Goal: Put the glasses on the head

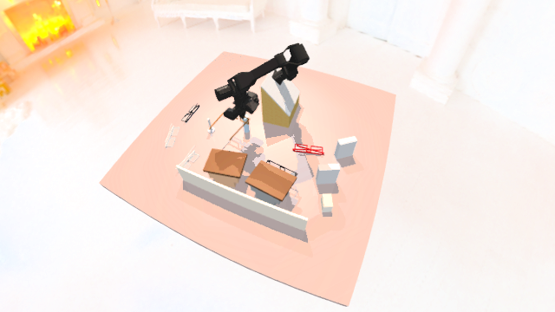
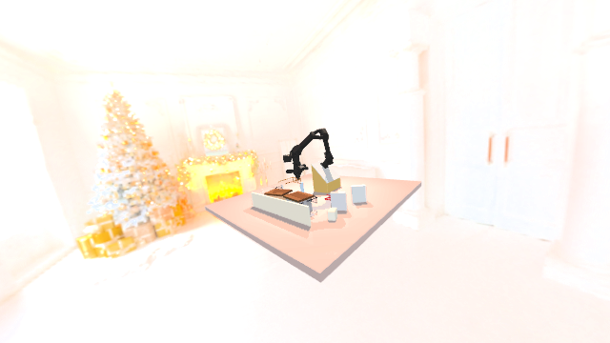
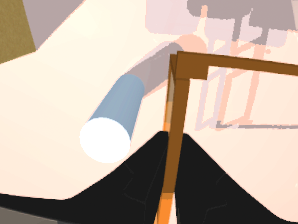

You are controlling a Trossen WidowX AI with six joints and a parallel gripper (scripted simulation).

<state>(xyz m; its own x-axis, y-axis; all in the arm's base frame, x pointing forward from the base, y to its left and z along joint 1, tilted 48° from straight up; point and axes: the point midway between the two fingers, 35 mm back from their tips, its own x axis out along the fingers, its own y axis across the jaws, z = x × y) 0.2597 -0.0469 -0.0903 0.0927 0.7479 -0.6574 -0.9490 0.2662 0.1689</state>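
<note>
The pale blue cylinder is 80 mm below my gripper tip, 40 mm behind it and 10 mm to the right of it. Round my gripper tip: white post (190 mm to the right, 100 mm below); low white wall (370 mm ahead, 100 mm to the left, 70 mm below).
</note>
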